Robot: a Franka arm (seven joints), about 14 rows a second.
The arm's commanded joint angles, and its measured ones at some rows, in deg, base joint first. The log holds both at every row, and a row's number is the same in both.
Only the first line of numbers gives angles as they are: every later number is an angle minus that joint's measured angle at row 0.
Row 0, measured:
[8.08 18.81 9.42 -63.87 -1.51 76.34 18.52]
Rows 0 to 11, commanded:
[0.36 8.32 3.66 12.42 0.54 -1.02 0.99]
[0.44 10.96 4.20 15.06 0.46 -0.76 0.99]
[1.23 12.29 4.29 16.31 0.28 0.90 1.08]
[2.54 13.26 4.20 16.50 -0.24 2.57 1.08]
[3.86 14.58 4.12 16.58 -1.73 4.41 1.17]
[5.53 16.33 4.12 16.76 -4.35 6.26 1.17]
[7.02 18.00 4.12 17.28 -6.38 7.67 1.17]
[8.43 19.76 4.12 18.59 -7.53 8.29 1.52]
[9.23 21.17 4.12 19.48 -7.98 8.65 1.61]
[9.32 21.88 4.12 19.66 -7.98 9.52 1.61]
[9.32 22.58 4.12 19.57 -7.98 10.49 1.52]
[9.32 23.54 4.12 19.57 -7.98 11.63 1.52]
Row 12, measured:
[9.32 20.92 3.97 15.33 -6.78 11.09 0.77]
